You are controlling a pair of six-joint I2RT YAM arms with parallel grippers.
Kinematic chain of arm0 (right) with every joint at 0, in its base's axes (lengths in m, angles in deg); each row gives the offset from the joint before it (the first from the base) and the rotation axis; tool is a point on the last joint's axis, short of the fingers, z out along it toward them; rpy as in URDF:
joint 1: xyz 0 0 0.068 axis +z
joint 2: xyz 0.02 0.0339 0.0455 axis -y
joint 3: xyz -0.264 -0.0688 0 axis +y
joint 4: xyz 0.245 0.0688 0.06 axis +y
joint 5: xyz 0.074 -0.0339 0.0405 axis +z
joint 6: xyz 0.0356 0 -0.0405 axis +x
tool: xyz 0 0 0 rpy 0 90 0
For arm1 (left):
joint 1: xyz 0 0 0.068 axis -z
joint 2: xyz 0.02 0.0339 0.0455 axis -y
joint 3: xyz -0.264 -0.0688 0 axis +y
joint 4: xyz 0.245 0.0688 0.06 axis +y
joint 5: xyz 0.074 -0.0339 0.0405 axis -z
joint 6: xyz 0.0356 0 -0.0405 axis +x
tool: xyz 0 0 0 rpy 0 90 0
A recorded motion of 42 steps. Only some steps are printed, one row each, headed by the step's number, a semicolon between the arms.
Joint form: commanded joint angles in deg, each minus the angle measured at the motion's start. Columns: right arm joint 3, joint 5, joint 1, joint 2, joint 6, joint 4; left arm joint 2, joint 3, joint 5, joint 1, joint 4, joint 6.
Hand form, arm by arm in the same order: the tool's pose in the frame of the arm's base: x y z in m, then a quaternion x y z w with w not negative. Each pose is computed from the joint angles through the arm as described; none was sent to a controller.
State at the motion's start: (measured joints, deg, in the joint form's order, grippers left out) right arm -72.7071 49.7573 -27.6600 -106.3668 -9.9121 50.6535; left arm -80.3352 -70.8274 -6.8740 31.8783 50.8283 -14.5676
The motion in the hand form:
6: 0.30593 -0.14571 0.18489 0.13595 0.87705 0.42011 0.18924; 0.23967 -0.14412 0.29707 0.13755 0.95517 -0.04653 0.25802
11: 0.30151 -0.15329 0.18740 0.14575 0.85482 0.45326 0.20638; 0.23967 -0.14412 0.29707 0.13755 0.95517 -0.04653 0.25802
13: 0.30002 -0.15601 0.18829 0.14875 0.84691 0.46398 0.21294; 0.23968 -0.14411 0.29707 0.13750 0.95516 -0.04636 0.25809
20: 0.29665 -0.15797 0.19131 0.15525 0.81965 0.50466 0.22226; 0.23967 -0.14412 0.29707 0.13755 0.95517 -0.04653 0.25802
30: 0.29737 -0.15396 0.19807 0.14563 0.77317 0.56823 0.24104; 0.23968 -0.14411 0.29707 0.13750 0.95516 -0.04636 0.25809
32: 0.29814 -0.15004 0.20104 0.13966 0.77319 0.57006 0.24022; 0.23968 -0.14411 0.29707 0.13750 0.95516 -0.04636 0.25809
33: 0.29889 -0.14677 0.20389 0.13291 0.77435 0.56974 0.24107; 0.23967 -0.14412 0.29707 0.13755 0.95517 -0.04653 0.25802
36: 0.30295 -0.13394 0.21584 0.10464 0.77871 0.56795 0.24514; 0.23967 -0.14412 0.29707 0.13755 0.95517 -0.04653 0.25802
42: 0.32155 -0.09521 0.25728 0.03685 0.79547 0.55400 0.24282; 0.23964 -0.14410 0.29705 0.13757 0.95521 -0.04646 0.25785
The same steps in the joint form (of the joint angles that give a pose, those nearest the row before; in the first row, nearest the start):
6: 0.31 5.03 -2.73 -0.09 -0.89 1.51; 0.39 0.42 0.11 0.00 -0.07 0.87
11: 0.31 9.92 -4.50 -0.09 -0.94 1.88; 0.39 0.42 0.11 0.00 -0.07 0.87
13: 0.31 11.58 -5.11 -0.09 -0.94 1.92; 0.39 0.42 0.09 0.00 -0.07 0.87
20: 0.30 17.16 -5.97 -0.09 -0.92 3.26; 0.39 0.42 0.11 0.00 -0.07 0.87
30: 0.22 26.47 -5.64 0.09 -0.92 4.11; 0.39 0.42 0.09 0.00 -0.07 0.87
32: 0.22 26.67 -5.01 0.61 -0.89 4.32; 0.39 0.42 0.09 0.00 -0.07 0.87
33: 0.22 26.67 -4.46 1.14 -0.92 4.30; 0.39 0.42 0.11 0.00 -0.07 0.87
36: -0.20 26.62 -2.19 3.01 -0.88 4.14; 0.39 0.42 0.11 0.00 -0.07 0.87
42: -5.01 24.20 5.31 6.86 3.40 3.59; 0.39 0.42 0.11 0.00 -0.04 0.87

